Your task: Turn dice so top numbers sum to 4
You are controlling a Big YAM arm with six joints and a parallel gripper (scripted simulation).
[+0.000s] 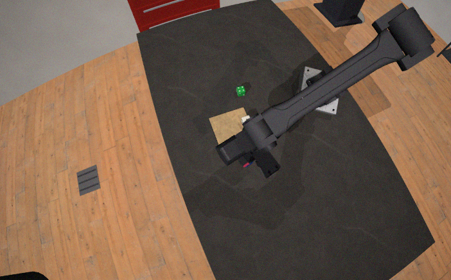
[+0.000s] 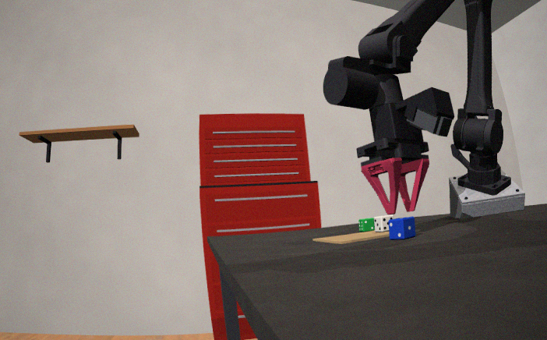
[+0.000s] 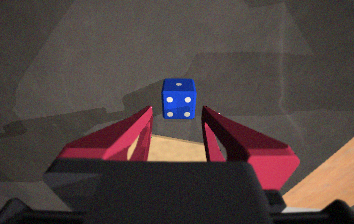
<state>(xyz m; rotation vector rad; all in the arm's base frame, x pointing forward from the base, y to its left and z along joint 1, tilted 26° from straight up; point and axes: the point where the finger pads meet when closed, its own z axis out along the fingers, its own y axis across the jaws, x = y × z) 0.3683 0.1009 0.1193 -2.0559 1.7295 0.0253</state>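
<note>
The blue die lies 30 mm below my hand. The rest, counted from my hand: white die (140 mm to the right, 50 mm behind, 30 mm below); then green die (270 mm to the right, 90 mm behind, 30 mm below); then tan mat (140 mm to the right, 40 mm below).
</note>
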